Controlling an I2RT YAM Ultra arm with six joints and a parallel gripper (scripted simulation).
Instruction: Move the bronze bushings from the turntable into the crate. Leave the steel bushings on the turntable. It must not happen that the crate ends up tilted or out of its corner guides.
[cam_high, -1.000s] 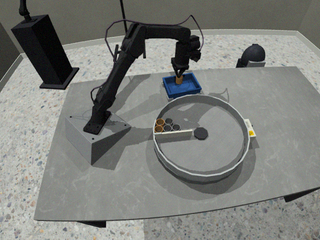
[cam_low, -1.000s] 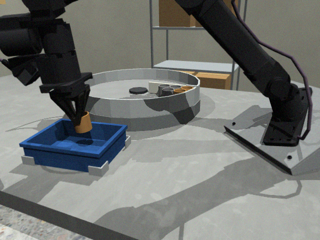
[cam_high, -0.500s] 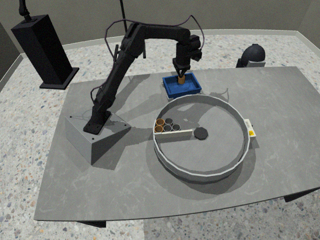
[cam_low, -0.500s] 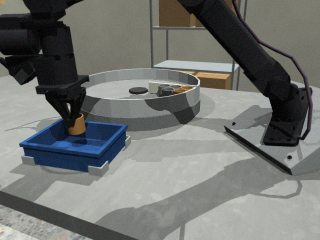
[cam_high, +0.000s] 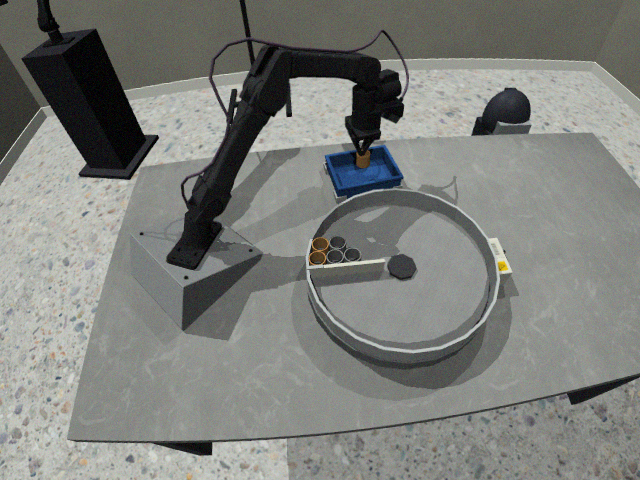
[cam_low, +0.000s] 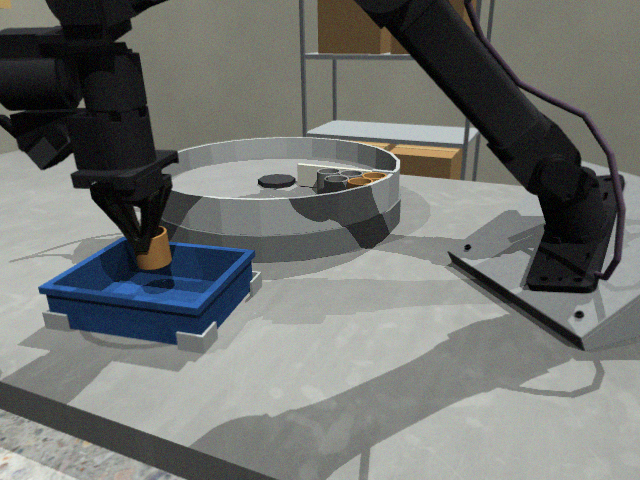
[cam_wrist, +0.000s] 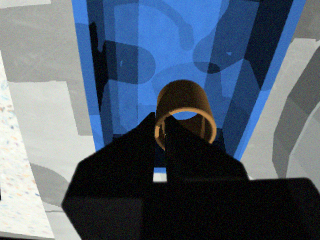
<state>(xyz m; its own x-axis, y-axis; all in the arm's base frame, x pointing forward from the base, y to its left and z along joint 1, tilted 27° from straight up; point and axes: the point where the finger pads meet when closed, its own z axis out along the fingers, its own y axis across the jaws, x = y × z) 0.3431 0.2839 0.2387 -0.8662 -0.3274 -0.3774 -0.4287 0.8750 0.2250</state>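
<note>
Right now my hand is 60 mm above the blue crate, 10 mm to the left of it and 10 mm short of it. Round my hand: turntable: 350 mm to the right, 120 mm ahead, 40 mm below.
</note>
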